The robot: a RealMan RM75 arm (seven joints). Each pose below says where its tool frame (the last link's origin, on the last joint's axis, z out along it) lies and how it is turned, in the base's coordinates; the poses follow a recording.
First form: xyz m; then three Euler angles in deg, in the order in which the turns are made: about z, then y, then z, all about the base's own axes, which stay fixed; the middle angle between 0 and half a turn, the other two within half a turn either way.
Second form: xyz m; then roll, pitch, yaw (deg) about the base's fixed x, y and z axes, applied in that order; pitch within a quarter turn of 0, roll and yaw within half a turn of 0. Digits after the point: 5 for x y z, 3 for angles.
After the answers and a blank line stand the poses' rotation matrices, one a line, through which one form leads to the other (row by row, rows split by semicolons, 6 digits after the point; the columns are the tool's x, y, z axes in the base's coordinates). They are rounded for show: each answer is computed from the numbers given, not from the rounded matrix.
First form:
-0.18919, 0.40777, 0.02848, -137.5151, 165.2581, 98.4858
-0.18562, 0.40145, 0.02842, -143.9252, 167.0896, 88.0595
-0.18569, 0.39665, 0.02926, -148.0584, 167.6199, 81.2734
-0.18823, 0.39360, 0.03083, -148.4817, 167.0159, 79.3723
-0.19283, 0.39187, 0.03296, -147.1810, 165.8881, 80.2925
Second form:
-0.18919, 0.40777, 0.02848, -169.923, -10.816, 55.044
-0.18562, 0.40145, 0.02842, -172.313, -10.404, 51.284
-0.18569, 0.39665, 0.02926, -173.376, -10.482, 48.723
-0.18823, 0.39360, 0.03083, -173.127, -11.042, 47.189
-0.19283, 0.39187, 0.03296, -172.241, -11.824, 46.669

0.562762 0.825766 -0.037550; 0.805037 -0.537191 0.251679; 0.187657 -0.171865 -0.967082
0.615180 0.788350 0.007566; 0.767426 -0.600995 0.223299; 0.180585 -0.131563 -0.974721
0.648684 0.760363 0.032528; 0.738992 -0.639518 0.211914; 0.181934 -0.113427 -0.976747
0.667002 0.743902 0.041437; 0.720016 -0.657885 0.220827; 0.191534 -0.117456 -0.974432
0.671655 0.739723 0.041112; 0.711966 -0.659809 0.240325; 0.204900 -0.132145 -0.969821

